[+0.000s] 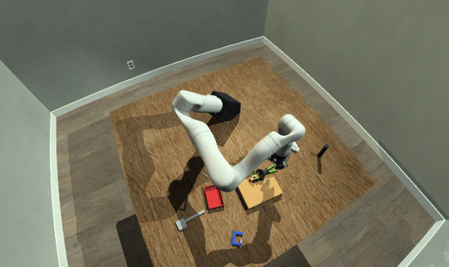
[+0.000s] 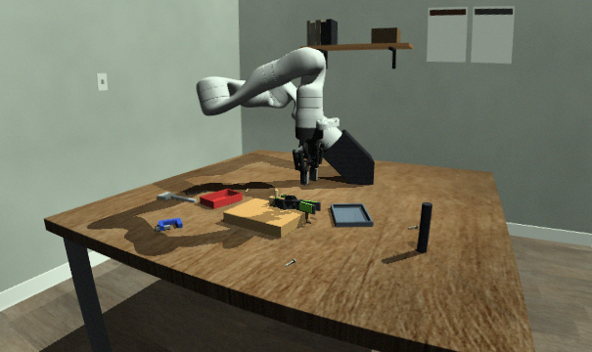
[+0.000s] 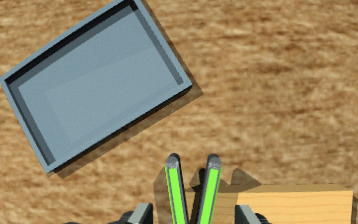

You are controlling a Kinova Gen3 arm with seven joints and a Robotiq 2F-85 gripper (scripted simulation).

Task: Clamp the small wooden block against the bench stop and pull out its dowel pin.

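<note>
Now: hand 11 cm to the left of the dowel pin, 7 cm above it and 1 cm past it. Round my hand: small wooden block (11 cm to the right, 9 cm below, 1 cm behind); tan bench board (11 cm to the right, 11 cm below, 5 cm ahead); blue-grey tray (13 cm below, 10 cm to the left, 9 cm behind).
</note>
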